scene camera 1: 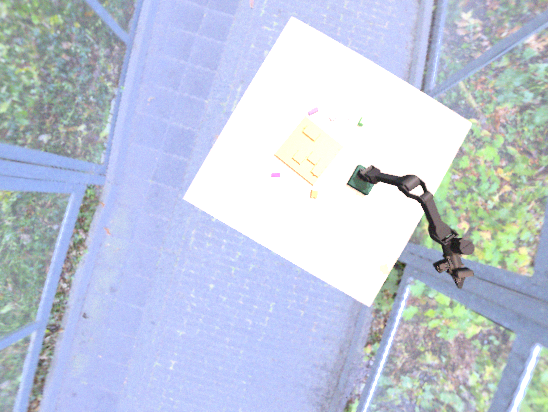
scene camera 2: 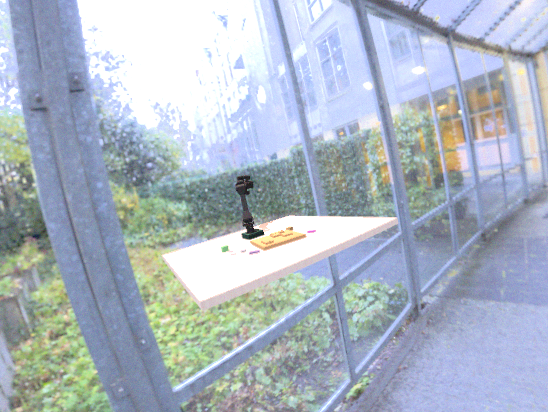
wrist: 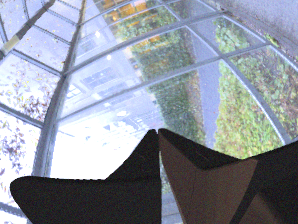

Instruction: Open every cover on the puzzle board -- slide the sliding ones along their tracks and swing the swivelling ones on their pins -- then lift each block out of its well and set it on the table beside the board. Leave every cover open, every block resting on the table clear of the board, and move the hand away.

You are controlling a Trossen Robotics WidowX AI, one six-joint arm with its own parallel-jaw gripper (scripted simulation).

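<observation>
A puzzle board (scene camera 1: pixel 325 145) is part of the scene, and so is the gripper (scene camera 1: pixel 460 288), which is shut and holds nothing. The wrist view shows the gripper too (wrist: pixel 156 135).
</observation>
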